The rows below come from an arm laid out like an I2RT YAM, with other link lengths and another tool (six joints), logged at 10 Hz.
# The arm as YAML. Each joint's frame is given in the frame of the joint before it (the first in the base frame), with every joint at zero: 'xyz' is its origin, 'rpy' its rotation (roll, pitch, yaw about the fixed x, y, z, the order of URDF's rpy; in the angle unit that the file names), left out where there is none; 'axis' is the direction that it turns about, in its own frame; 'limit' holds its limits. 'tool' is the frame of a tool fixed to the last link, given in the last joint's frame.
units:
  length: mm
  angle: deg
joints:
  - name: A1
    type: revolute
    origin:
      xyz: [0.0, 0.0, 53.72]
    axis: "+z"
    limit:
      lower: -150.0
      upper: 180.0
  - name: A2
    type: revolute
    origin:
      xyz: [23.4, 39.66, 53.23]
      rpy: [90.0, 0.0, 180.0]
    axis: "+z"
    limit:
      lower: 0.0
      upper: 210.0
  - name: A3
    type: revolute
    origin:
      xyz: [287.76, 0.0, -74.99]
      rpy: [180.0, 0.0, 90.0]
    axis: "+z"
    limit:
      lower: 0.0
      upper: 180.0
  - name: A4
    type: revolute
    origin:
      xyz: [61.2, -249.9, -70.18]
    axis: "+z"
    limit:
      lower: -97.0
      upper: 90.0
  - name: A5
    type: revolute
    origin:
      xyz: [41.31, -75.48, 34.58]
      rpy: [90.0, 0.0, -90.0]
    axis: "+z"
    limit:
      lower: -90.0
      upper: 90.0
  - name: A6
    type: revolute
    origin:
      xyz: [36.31, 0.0, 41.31]
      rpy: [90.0, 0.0, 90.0]
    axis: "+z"
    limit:
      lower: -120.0
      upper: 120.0
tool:
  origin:
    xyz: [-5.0, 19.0, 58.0]
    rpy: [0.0, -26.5, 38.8]
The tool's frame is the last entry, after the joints.
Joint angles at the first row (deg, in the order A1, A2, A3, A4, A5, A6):
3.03, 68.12, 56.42, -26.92, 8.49, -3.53
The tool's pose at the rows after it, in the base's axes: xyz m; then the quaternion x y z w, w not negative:
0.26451 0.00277 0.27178 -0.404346 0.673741 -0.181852 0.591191
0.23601 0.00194 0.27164 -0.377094 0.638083 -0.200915 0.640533
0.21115 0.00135 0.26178 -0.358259 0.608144 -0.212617 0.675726
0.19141 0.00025 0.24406 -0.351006 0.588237 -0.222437 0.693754
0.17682 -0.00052 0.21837 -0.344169 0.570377 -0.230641 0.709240
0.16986 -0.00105 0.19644 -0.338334 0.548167 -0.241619 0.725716
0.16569 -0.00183 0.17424 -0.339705 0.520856 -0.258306 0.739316
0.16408 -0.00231 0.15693 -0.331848 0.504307 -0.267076 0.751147
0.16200 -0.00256 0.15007 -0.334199 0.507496 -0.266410 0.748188
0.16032 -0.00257 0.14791 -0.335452 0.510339 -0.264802 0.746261
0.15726 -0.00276 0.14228 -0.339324 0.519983 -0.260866 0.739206
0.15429 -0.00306 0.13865 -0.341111 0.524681 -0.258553 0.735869
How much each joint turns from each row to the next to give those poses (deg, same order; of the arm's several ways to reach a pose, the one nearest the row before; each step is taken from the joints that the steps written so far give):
0.00, -9.90, -6.95, 5.14, 1.62, 4.02
0.02, -9.86, -7.45, 5.07, -0.02, 1.71
0.00, -9.01, -7.26, 3.85, -0.24, 1.05
0.00, -7.80, -6.71, 2.29, 0.02, -0.05
0.00, -7.52, -7.67, 3.13, 0.00, 0.00
0.00, -5.83, -6.88, 4.56, 0.02, -0.37
0.00, -5.60, -7.04, 5.38, 0.02, -1.62
-0.02, -3.82, -5.25, 4.12, 0.20, -0.02
-0.05, -1.97, -0.96, -1.54, -0.02, -0.15
0.00, -1.31, -0.02, -1.75, -0.05, 0.02
0.01, -2.08, 0.00, -3.58, 0.03, 0.00
-0.18, -2.34, 0.00, -3.08, -0.20, 0.02

